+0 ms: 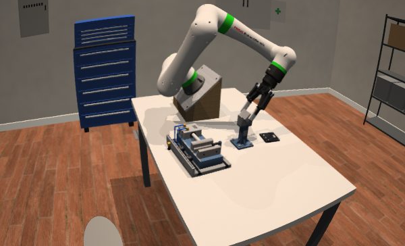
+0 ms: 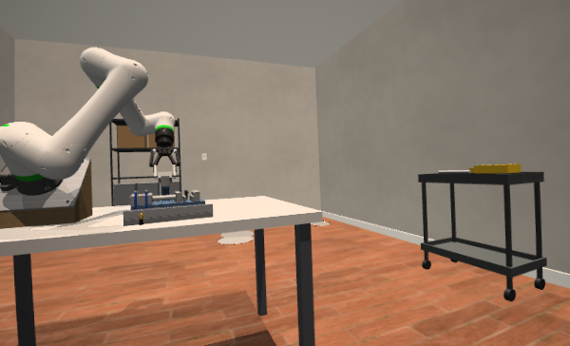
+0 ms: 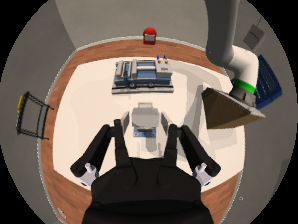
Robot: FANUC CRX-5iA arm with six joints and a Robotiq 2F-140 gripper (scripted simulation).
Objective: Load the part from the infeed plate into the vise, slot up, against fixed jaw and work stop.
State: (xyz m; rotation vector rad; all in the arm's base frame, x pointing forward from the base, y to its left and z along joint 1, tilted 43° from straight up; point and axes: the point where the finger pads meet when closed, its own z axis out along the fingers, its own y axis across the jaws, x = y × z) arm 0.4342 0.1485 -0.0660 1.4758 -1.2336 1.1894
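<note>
My gripper is now 1 cm to the left of the part and 2 cm above it. Also, from my hand: dark infeed plate: 2 cm behind, 16 cm to the left, 17 cm below.
</note>
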